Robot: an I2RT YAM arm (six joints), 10 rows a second.
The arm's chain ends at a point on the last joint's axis. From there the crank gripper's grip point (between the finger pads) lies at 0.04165 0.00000 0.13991 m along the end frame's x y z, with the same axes.
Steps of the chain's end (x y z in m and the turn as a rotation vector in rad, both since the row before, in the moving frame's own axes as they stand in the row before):
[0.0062, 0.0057, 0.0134, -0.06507, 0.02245, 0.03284]
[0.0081, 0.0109, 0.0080, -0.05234, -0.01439, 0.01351]
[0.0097, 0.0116, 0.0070, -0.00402, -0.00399, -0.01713]
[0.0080, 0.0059, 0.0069, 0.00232, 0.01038, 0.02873]
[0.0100, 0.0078, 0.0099, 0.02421, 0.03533, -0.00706]
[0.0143, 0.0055, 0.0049, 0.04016, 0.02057, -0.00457]
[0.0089, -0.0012, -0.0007, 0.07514, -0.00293, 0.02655]
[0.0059, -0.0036, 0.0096, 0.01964, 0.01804, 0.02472]
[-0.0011, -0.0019, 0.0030, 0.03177, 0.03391, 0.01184]
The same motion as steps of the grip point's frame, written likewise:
[0.0092, 0.0162, 0.0121, -0.06507, 0.02245, 0.03284]
[0.0060, 0.0188, 0.0084, -0.05234, -0.01439, 0.01351]
[0.0091, 0.0115, 0.0072, -0.00402, -0.00399, -0.01713]
[0.0094, 0.0068, 0.0065, 0.00232, 0.01038, 0.02873]
[0.0149, 0.0041, 0.0083, 0.02421, 0.03533, -0.00706]
[0.0172, -0.0003, 0.0039, 0.04016, 0.02057, -0.00457]
[0.0086, -0.0106, -0.0009, 0.07514, -0.00293, 0.02655]
[0.0084, -0.0053, 0.0088, 0.01964, 0.01804, 0.02472]
[0.0036, -0.0058, 0.0014, 0.03177, 0.03391, 0.01184]

